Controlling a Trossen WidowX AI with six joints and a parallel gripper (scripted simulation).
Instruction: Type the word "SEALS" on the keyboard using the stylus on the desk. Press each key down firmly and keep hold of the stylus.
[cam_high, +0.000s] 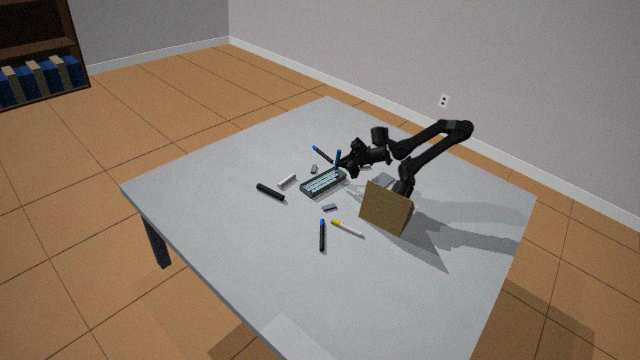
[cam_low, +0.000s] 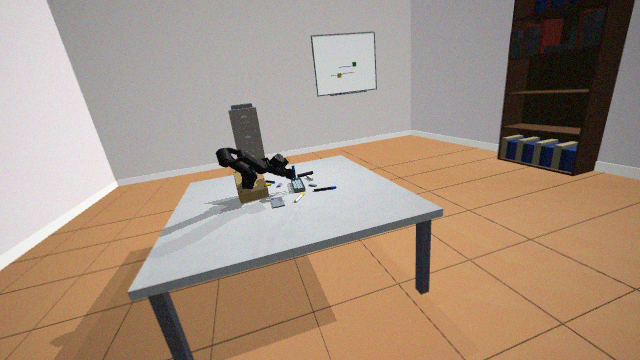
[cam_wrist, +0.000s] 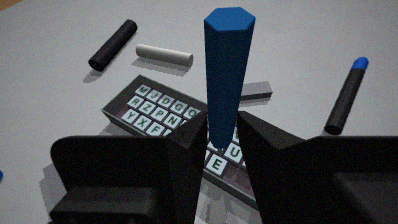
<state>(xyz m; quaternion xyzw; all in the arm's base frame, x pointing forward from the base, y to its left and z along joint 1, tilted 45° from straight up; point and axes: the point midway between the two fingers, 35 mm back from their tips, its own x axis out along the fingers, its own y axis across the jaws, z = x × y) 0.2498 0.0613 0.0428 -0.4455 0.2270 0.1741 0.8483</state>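
The b key lies 2 cm ahead of my gripper tip, 3 cm to the right of it and 8 cm below it. Round my gripper tip: blue stylus: 2 cm below; white cylinder: 11 cm ahead, 16 cm to the left, 9 cm below; grey block: 13 cm behind, 16 cm to the right, 9 cm below.
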